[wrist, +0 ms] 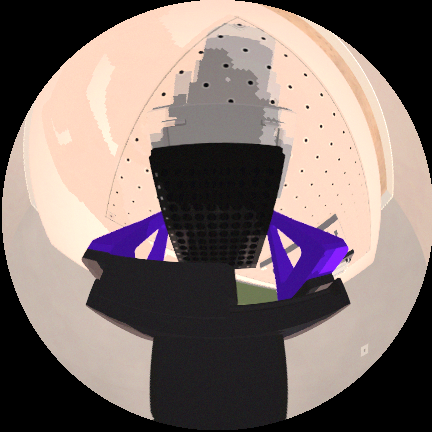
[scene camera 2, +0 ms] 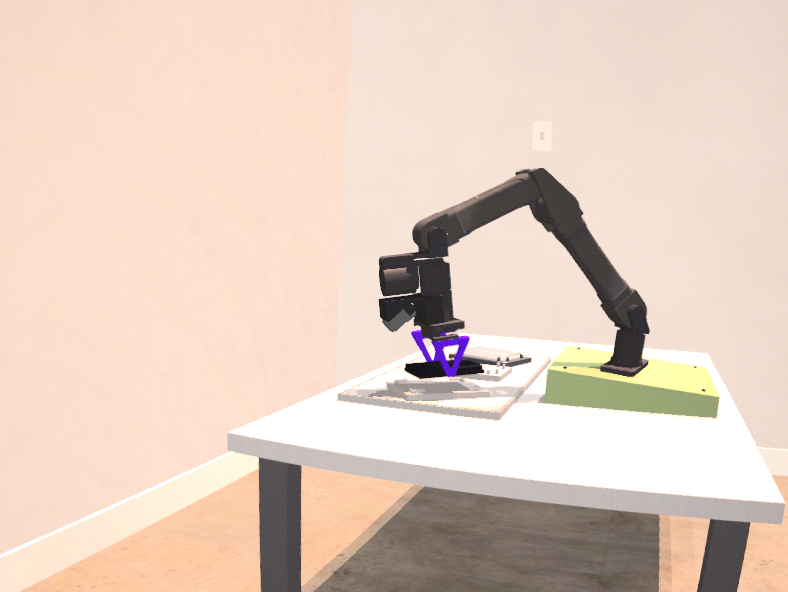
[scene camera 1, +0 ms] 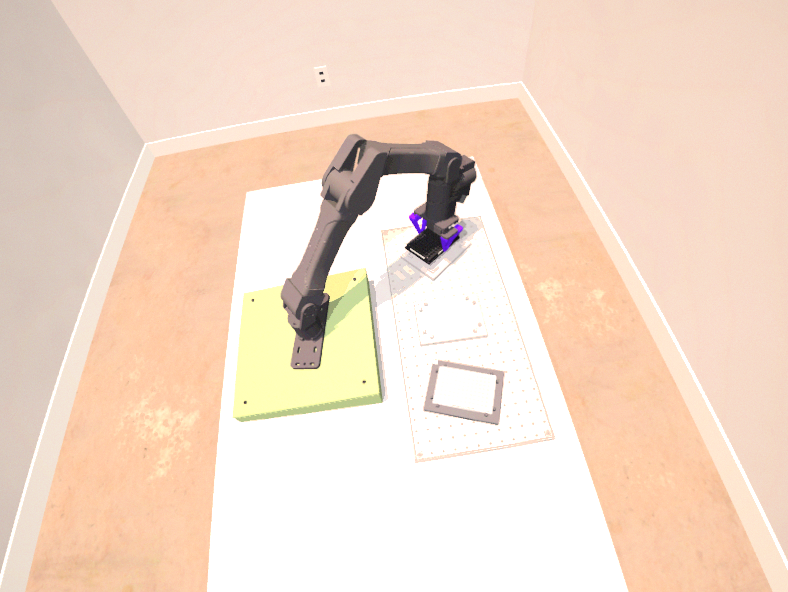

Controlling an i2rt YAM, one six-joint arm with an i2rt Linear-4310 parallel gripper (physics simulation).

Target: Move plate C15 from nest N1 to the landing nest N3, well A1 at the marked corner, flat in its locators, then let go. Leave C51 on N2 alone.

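Note:
A black well plate, held level, hangs a little above the pale nest at the far end of the board; a gap shows in scene view 2. My gripper is shut on this plate, its purple fingers on two opposite sides. A pale nest with pegs stands in the middle. A pale plate sits in the dark frame nest at the near end. Labels and the marked corner cannot be read.
The nests stand on a perforated board on the white table. The arm's yellow-green base block stands beside the board. The arm reaches over to the board's far end.

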